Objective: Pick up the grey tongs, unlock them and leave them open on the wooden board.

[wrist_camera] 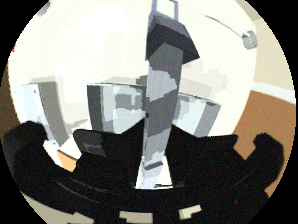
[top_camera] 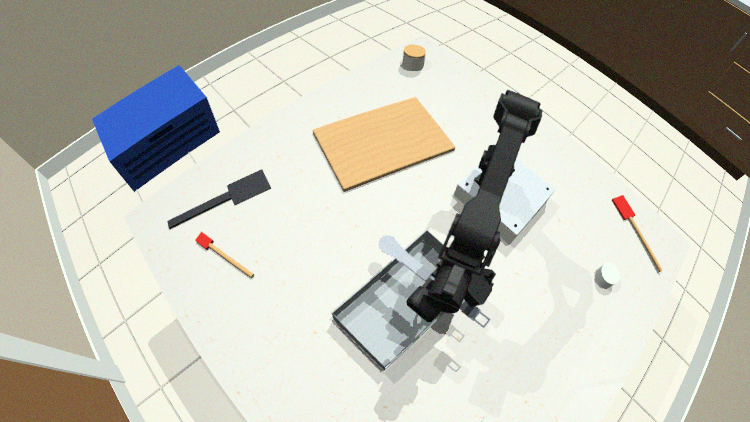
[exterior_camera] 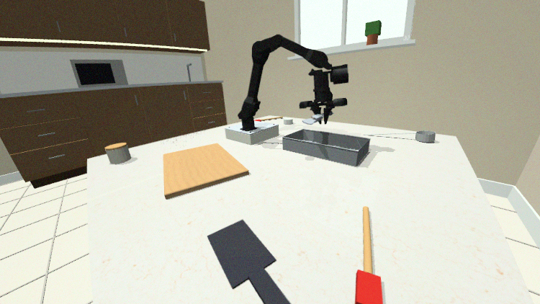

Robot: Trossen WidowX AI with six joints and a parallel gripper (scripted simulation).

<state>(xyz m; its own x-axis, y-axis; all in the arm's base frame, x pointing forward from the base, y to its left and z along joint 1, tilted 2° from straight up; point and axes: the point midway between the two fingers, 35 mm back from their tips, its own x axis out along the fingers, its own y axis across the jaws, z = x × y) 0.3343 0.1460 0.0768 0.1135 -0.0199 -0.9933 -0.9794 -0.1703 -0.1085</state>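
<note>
Now: gripper tip 230 mm past the wooden board, 460 mm to the left of it and 90 mm above it. Round my gripper tip: cork-topped jar: 560 mm behind, 690 mm to the right, 60 mm below; then grey roasting tin: 40 mm ahead, 40 mm to the right, 70 mm below; then black spatula: 260 mm ahead, 570 mm to the right, 90 mm below.
</note>
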